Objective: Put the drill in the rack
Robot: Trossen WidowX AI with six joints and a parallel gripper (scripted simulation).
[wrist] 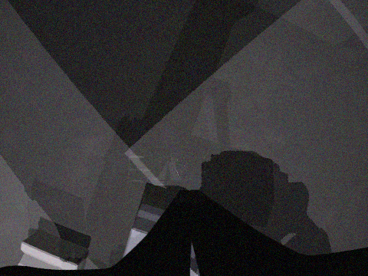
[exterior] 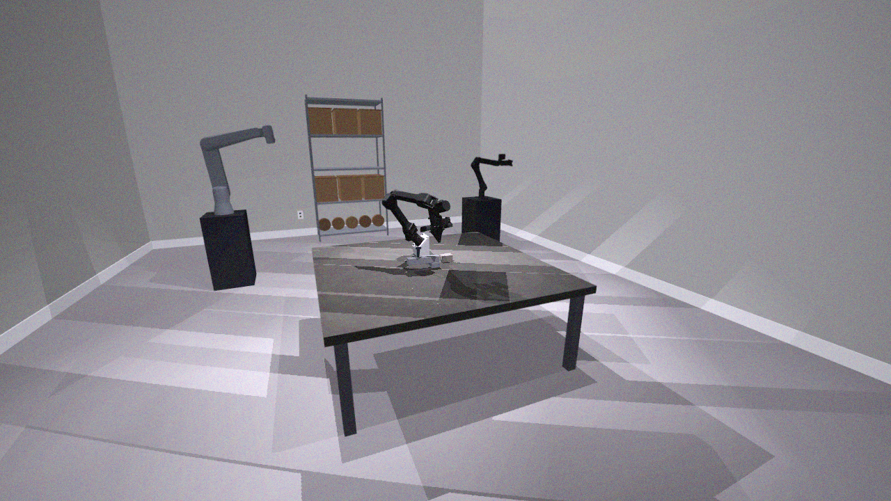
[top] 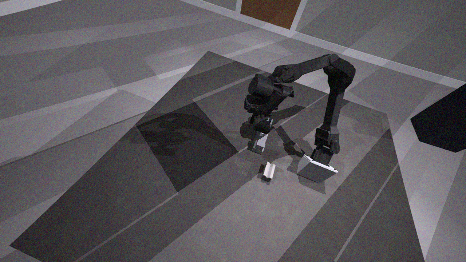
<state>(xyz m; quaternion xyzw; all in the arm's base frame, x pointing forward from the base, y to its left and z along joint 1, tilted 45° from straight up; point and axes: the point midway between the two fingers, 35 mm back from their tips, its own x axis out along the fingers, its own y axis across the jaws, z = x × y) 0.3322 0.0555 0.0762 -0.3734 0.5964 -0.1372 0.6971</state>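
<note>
The blue key is 90 mm to the right of my gripper tip, 80 mm behind it and 70 mm below it. From my gripper tip the other things lie so: drill: 110 mm below, 80 mm behind, 40 mm to the right; then rack: 150 mm behind, 140 mm below, 110 mm to the left.
</note>
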